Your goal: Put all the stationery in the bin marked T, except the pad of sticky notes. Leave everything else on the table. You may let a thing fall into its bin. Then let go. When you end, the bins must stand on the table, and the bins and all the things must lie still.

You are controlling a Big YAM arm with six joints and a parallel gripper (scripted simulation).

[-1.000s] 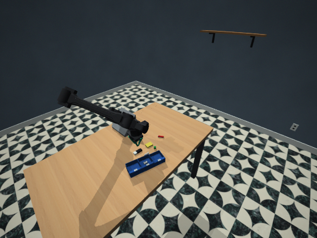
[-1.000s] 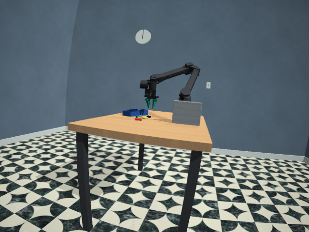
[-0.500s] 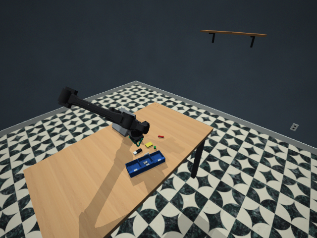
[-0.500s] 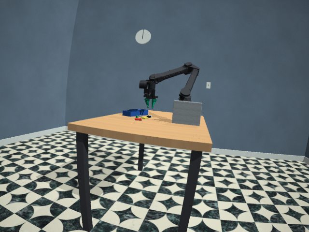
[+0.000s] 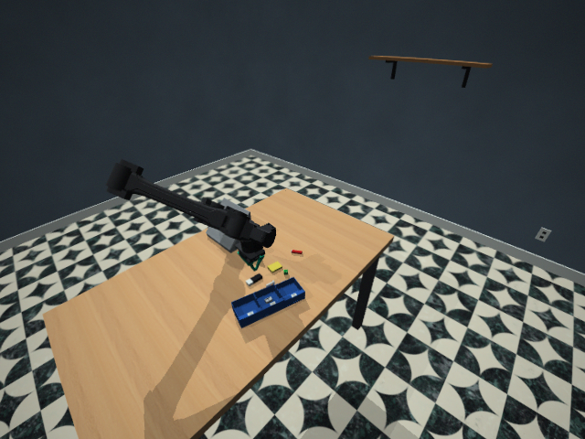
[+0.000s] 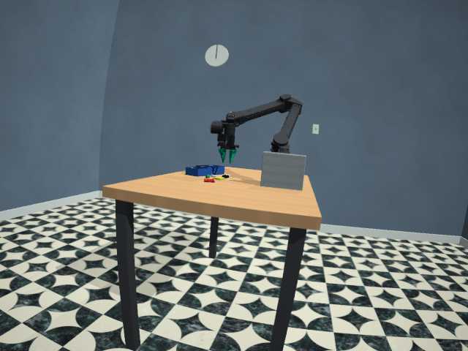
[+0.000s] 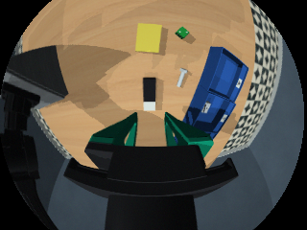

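Now: the black-and-white marker-like item 8 cm below my hand. The rest, counted from my hand: blue bin (12 cm ahead, 6 cm below, 4 cm to the right); sticky notes (11 cm to the left, 8 cm below, 1 cm ahead); white object (11 cm ahead, 7 cm below, 4 cm to the right).
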